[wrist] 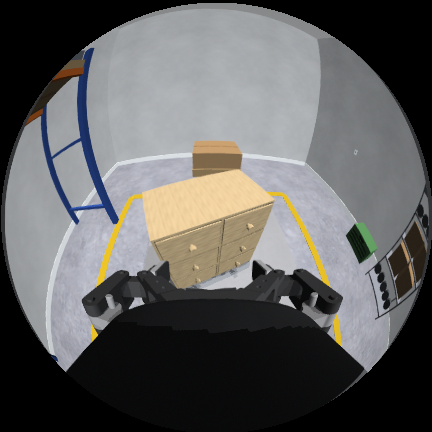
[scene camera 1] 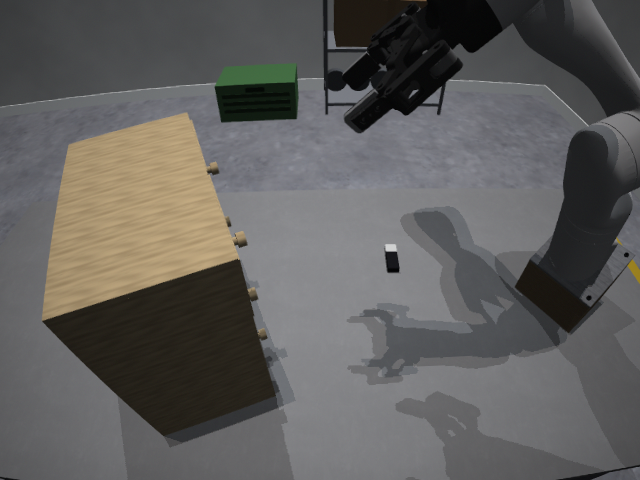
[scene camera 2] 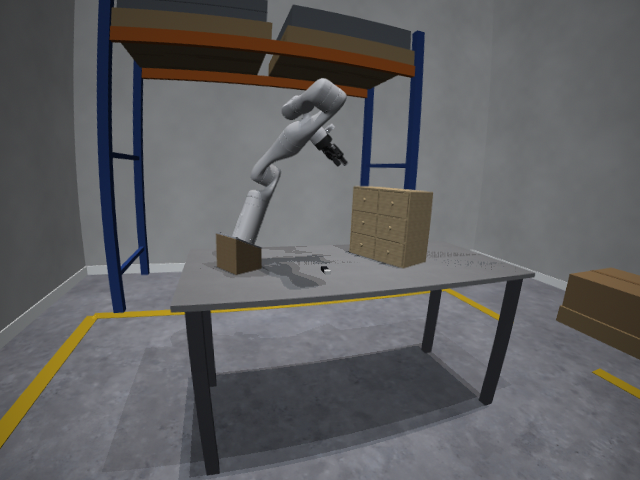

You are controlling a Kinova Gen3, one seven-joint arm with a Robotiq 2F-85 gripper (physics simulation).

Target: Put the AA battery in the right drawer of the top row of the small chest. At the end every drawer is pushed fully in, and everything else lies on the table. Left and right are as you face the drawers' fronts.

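Places are measured from the arm's base along level axes (x ahead, y left, z up), in centimetres.
Pixels of known places: gripper, fingertip midpoint: (wrist: 210, 270) (scene camera 1: 348, 102) (scene camera 2: 342, 165); arm's base, origin of the base link: (scene camera 1: 573, 257) (scene camera 2: 243, 241).
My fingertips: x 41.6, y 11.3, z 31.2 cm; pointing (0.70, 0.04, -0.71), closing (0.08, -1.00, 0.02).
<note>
Ahead of a thing's pixels: the offset from my fingertips to its top centre. "pt": to the spot under its first point. Level surfaces: height alone.
The AA battery @[dx -9.3, dy -17.8, dz -40.8 cm] (scene camera 1: 392, 258) (scene camera 2: 325, 269), small and black with a white end, lies on the grey table @[dz -42.1 cm] (scene camera 1: 330, 222) (scene camera 2: 361, 286) between the chest and the arm's base. It does not show in the wrist view. The small wooden chest @[dx +25.2, dy +3.0, dz -9.4 cm] (scene camera 1: 144, 206) (scene camera 2: 419, 227) (wrist: 210, 200) has two columns of drawers with round knobs. The right drawer of the top row @[pt dx +22.4, dy -11.5, dz -12.3 cm] (scene camera 2: 399, 197) (wrist: 260, 220) looks pushed in, as do the other visible drawer fronts. My gripper (scene camera 1: 356, 99) (scene camera 2: 342, 163) (wrist: 210, 270) is open and empty, high above the table, in front of the chest and above its top.
The arm's brown base block (scene camera 1: 553, 299) (scene camera 2: 235, 253) stands on the table opposite the chest's fronts. A green box (scene camera 1: 255, 93) (wrist: 361, 242) stands on the floor beyond the table. A tall blue and orange rack (scene camera 2: 104, 155) (wrist: 84, 120) stands behind the table.
</note>
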